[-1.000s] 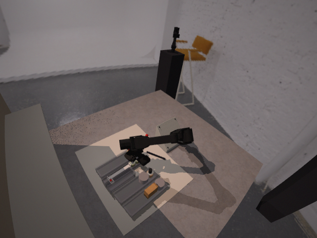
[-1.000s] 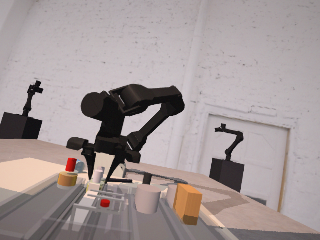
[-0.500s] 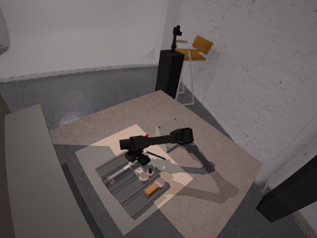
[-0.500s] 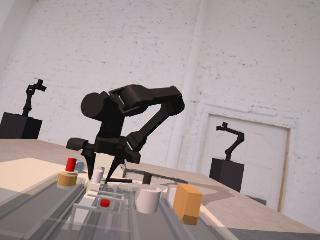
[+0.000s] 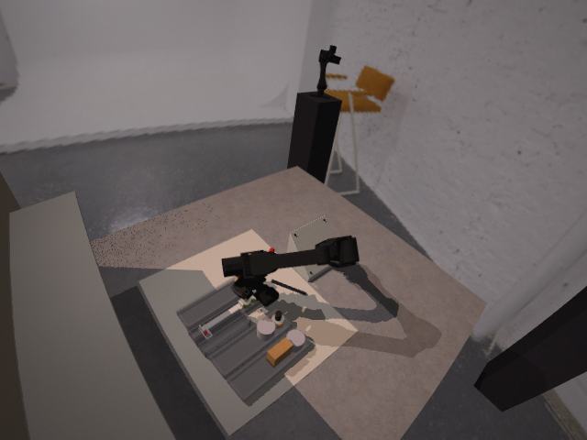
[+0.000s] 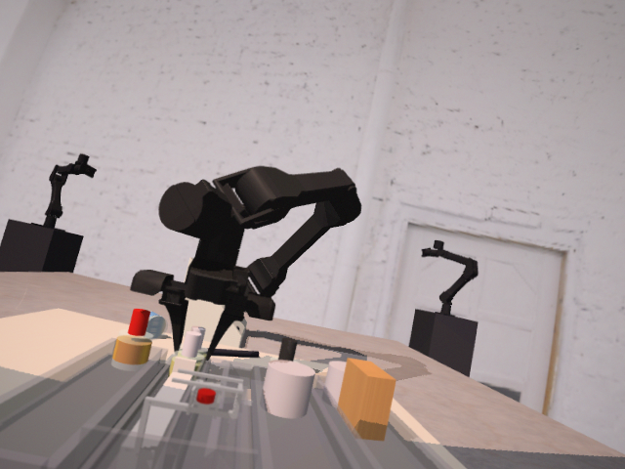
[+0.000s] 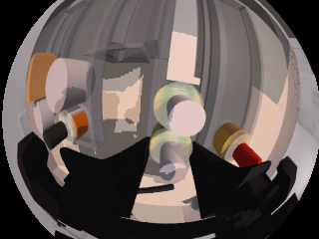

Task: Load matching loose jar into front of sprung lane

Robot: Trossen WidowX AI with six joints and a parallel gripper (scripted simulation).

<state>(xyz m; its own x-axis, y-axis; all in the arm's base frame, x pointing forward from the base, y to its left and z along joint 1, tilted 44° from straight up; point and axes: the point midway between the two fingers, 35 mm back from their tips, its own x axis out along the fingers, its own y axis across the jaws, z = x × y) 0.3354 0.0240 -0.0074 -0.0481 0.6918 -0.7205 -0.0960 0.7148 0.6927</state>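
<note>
Now: the black stick 14 cm behind my gripper tip, 2 cm to the left of it and 2 cm below it. Round my gripper tip: sprung lane (14 cm ahead, 4 cm to the left, 1 cm below); then red mark (22 cm ahead, 6 cm to the left, 4 cm above).
</note>
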